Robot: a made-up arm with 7 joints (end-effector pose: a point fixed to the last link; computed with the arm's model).
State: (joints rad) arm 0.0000 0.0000 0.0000 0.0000 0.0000 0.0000 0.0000
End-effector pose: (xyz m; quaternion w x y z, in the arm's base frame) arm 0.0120 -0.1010 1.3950 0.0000 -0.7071 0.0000 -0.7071
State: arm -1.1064 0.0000 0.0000 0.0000 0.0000 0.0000 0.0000
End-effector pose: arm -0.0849 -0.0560 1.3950 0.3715 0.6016 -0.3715 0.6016
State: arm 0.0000 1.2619 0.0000 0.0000 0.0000 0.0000 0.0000
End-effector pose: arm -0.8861 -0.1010 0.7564 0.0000 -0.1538 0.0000 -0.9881
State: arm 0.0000 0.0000 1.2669 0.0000 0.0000 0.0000 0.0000
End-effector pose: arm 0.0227 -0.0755 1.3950 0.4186 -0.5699 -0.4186 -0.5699
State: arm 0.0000 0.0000 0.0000 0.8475 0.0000 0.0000 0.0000
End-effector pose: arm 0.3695 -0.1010 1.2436 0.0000 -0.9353 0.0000 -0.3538
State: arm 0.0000 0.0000 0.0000 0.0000 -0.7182 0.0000 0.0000
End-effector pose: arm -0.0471 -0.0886 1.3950 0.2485 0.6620 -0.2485 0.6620
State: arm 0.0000 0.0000 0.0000 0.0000 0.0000 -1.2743 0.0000
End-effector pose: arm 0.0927 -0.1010 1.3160 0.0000 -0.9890 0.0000 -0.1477
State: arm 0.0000 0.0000 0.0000 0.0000 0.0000 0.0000 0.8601
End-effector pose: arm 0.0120 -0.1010 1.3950 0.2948 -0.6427 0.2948 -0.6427
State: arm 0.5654 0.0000 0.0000 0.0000 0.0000 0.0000 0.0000
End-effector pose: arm 0.0642 -0.0789 1.3950 0.1972 -0.6790 -0.1972 -0.6790
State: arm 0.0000 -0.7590 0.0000 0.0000 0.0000 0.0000 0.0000
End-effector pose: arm 0.6515 -0.1010 1.1304 0.0000 -0.9187 0.0000 -0.3948
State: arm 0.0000 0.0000 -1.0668 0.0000 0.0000 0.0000 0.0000
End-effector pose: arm -0.0117 -0.1012 1.3950 0.3595 0.6089 -0.3595 0.6089
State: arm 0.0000 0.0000 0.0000 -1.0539 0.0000 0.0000 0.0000
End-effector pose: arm -0.3928 -0.1010 1.1467 0.0000 -0.2556 0.0000 -0.9668
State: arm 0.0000 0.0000 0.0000 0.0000 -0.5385 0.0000 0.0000
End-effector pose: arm -0.0334 -0.0956 1.3950 0.1881 0.6816 -0.1881 0.6816
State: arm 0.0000 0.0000 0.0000 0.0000 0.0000 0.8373 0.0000
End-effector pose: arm -0.0621 -0.1010 1.3736 0.0000 -0.3586 0.0000 -0.9335
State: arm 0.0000 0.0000 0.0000 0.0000 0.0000 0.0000 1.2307
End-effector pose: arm 0.0120 -0.1010 1.3950 0.4082 -0.5774 0.4082 -0.5774
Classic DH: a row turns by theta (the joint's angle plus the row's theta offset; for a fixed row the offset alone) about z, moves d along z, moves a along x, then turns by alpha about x. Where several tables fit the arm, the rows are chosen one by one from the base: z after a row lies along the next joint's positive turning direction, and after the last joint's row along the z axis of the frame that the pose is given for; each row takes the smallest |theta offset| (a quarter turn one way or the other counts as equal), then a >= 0, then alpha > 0; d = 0 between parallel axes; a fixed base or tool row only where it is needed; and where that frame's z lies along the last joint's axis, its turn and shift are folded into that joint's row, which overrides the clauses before.
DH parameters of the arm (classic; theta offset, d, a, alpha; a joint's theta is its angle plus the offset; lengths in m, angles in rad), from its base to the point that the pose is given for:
joint 1: 0 0.461 0 1.5708
joint 2: 0 0.081 0 -1.5708
joint 3: 0 0.462 0.023 -1.5708
joint 4: 0 0.065 -0.024 1.5708
joint 5: 0 0.378 0 1.5708
joint 6: 1.5708 0.085 0.094 1.5708
joint 7: 0 0.013 0 0

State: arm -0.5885 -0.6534 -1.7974 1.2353 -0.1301 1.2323 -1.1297
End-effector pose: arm 0.0479 -0.5745 1.0841 0.6453 0.6283 -0.1562 -0.4055
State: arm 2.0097 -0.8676 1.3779 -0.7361 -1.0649 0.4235 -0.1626
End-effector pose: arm 0.1920 0.6250 1.0263 0.5910 -0.6107 -0.4848 -0.2071
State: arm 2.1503 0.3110 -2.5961 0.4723 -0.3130 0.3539 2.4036
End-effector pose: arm 0.3706 -0.2673 1.2827 0.4017 -0.0320 0.8324 -0.3805
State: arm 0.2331 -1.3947 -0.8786 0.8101 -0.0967 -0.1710 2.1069
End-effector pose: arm 0.8766 -0.1746 0.3898 0.4889 0.3024 -0.7866 0.2253
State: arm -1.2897 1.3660 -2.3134 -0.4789 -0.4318 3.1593 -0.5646
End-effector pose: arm -0.1318 0.6335 0.7067 0.4583 -0.0852 0.3491 -0.8129
